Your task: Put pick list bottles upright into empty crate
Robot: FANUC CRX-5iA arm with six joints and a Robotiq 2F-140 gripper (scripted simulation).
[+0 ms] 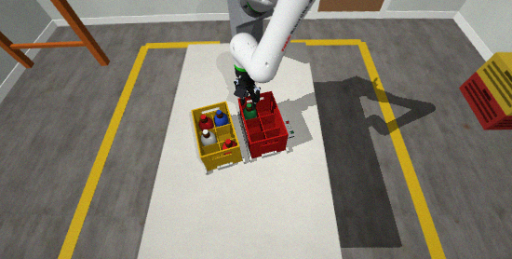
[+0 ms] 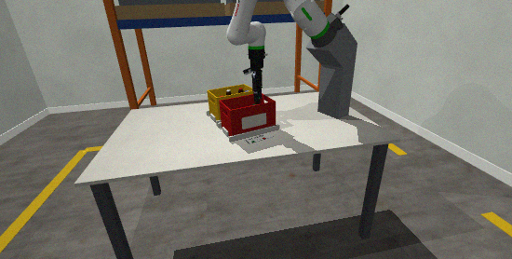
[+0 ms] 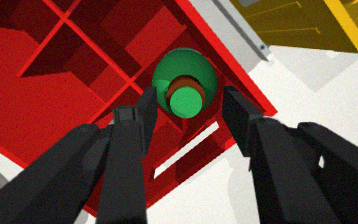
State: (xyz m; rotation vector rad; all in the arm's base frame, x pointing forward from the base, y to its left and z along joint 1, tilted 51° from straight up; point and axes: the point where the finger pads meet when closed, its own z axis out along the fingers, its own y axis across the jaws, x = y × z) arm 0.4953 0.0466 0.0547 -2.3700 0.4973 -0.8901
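Right now my hand is 210 mm short of the white-capped bottle, 150 mm to the left of it and 90 mm above it. Round my hand: green-label bottle: 90 mm below; then red crate: 60 mm ahead, 90 mm to the left, 100 mm below; then blue-labelled bottle: 90 mm ahead, 130 mm to the right, 90 mm below.
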